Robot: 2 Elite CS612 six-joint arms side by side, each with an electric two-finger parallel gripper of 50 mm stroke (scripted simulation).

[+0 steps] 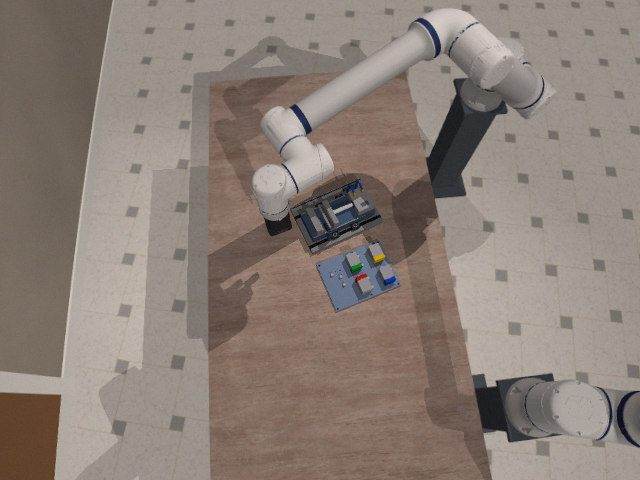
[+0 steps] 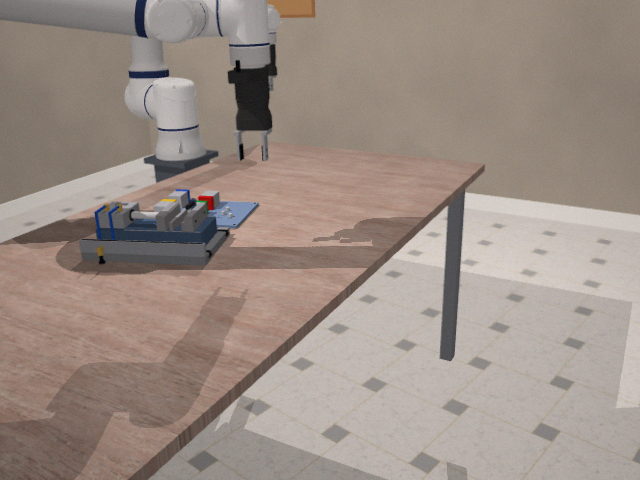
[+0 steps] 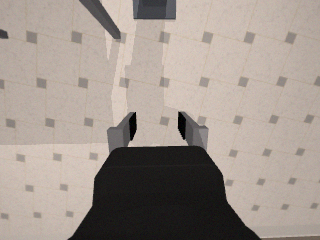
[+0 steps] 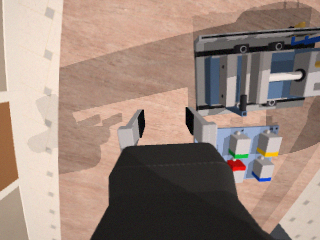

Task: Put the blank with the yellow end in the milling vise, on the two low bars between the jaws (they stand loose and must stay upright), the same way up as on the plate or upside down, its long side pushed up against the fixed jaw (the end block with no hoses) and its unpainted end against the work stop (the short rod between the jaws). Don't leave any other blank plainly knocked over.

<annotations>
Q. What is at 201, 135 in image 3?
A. My left gripper.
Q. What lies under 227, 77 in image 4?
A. A fixed jaw.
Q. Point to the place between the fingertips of my right gripper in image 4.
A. At 164, 116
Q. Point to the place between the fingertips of my right gripper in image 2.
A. At 253, 159
</annotations>
